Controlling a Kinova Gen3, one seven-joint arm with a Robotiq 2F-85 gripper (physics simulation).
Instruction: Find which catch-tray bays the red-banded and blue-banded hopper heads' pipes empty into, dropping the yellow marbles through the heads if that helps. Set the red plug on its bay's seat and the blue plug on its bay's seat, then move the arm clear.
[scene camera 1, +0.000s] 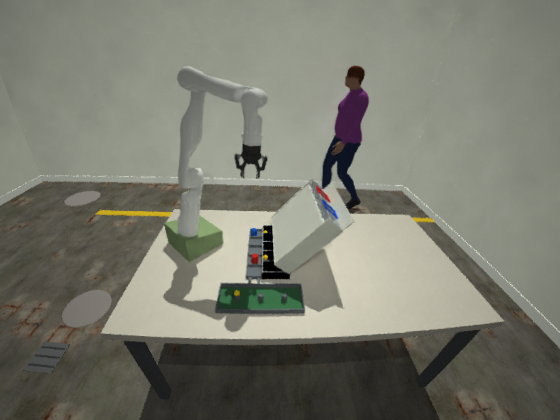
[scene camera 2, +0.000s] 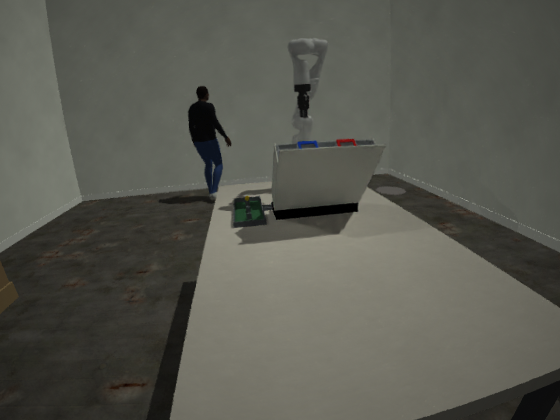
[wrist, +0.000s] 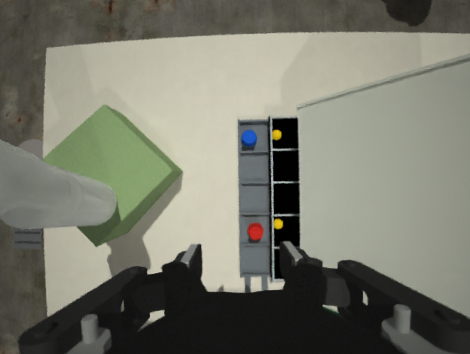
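Pixels of known places: gripper, fingertip midpoint: (scene camera 1: 250, 178) (scene camera 2: 304, 117) (wrist: 240, 256); arm's base at its link origin: (scene camera 1: 188, 232) (wrist: 94, 203).
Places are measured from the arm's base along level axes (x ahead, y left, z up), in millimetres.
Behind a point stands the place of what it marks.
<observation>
My gripper (scene camera 1: 250, 175) {x 310, y 35, z 308 mm} (scene camera 2: 303, 116) {x 310, y 35, z 308 mm} (wrist: 240, 256) {x 310, y 35, z 308 mm} is open and empty, high above the table. The blue plug (scene camera 1: 254, 232) {x 306, y 174, z -86 mm} (wrist: 249, 138) {x 302, y 185, z -75 mm} stands in the grey seat bay at the far end of the row. The red plug (scene camera 1: 255, 258) {x 351, y -45, z -80 mm} (wrist: 255, 231) {x 344, y -25, z -75 mm} stands in the fourth grey bay from that end. One yellow marble (scene camera 1: 266, 232) {x 373, y 198, z -94 mm} (wrist: 276, 135) {x 365, y 202, z -89 mm} lies in the black catch bay beside the blue plug. Another yellow marble (scene camera 1: 265, 257) {x 397, y -14, z -94 mm} (wrist: 278, 224) {x 396, y -5, z -89 mm} lies in the black bay beside the red plug. A third marble (scene camera 1: 237, 293) {x 316, y -275, z -70 mm} (scene camera 2: 246, 198) {x 322, y -270, z -75 mm} sits on a post in the green tray (scene camera 1: 272, 306) {x 464, y -283, z -117 mm} (scene camera 2: 241, 215) {x 456, y -282, z -117 mm}.
The white slanted hopper box (scene camera 1: 307, 225) {x 579, y -44, z 146 mm} (scene camera 2: 325, 177) {x 631, y 86, z 85 mm} (wrist: 385, 175) {x 520, y 123, z 105 mm} rises beside the catch bays, with a red band (scene camera 1: 323, 194) (scene camera 2: 346, 141) {x 628, y 169, z 222 mm} and a blue band (scene camera 1: 330, 210) (scene camera 2: 307, 143) {x 650, y 18, z 222 mm} on top. The arm's green base block (scene camera 1: 200, 245) {x 66, y -26, z -54 mm} (wrist: 135, 165) {x 67, y 89, z -24 mm} is left of the bays. A person (scene camera 1: 352, 120) stands behind the table.
</observation>
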